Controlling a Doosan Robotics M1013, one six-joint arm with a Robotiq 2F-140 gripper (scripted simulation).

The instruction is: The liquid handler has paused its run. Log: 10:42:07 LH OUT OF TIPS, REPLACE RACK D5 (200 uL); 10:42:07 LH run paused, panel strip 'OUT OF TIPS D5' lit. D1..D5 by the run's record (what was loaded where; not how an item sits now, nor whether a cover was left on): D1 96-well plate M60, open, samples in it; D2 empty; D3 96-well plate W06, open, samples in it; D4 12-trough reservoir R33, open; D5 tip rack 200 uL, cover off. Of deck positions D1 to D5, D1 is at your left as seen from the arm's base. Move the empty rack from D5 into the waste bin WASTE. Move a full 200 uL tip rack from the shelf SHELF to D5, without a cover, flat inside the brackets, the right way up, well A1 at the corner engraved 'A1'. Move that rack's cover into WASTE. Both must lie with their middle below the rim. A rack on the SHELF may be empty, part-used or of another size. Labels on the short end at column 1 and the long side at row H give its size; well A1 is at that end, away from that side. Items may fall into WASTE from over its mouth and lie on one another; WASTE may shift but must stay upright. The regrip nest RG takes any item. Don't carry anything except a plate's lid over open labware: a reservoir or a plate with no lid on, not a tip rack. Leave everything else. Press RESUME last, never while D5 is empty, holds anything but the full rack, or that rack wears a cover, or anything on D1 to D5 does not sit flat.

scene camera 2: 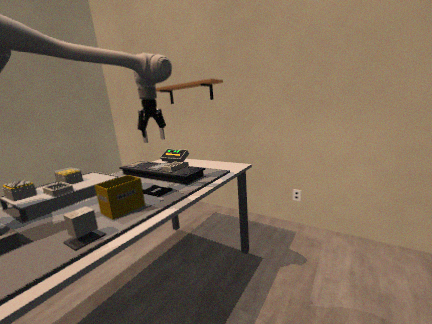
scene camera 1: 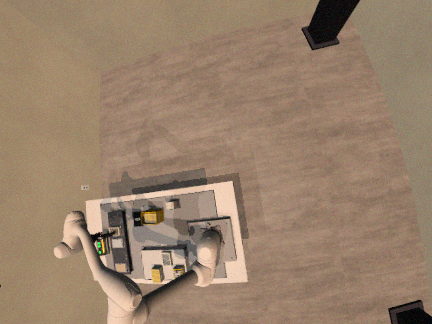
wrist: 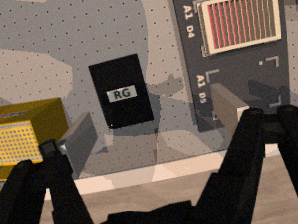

A yellow waste bin (scene camera 2: 114, 202) is 1.00 m from the lens.
